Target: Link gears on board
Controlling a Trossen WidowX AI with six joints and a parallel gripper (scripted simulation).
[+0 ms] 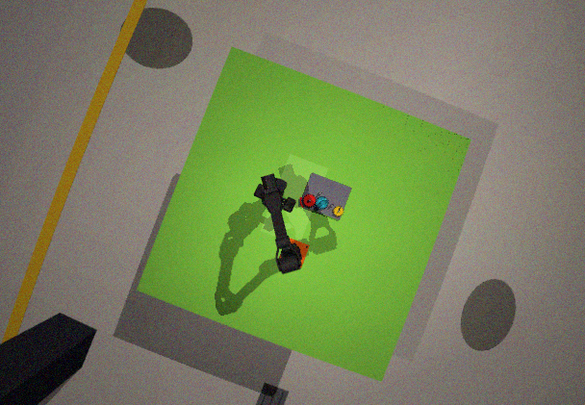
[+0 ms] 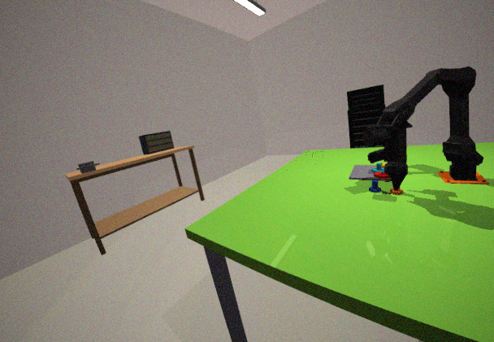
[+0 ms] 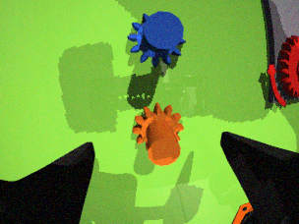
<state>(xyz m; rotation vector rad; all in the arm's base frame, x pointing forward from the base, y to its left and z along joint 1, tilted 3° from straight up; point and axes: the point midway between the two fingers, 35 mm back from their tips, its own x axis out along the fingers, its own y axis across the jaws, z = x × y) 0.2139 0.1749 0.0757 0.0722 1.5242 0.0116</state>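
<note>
The orange gear is 2 cm below my gripper tip. Round my gripper tip: teal gear: 6 cm ahead, 22 cm to the right, 1 cm below; red gear: 5 cm ahead, 16 cm to the right, 2 cm below; blue gear: 7 cm ahead, 1 cm to the right, 2 cm below.
</note>
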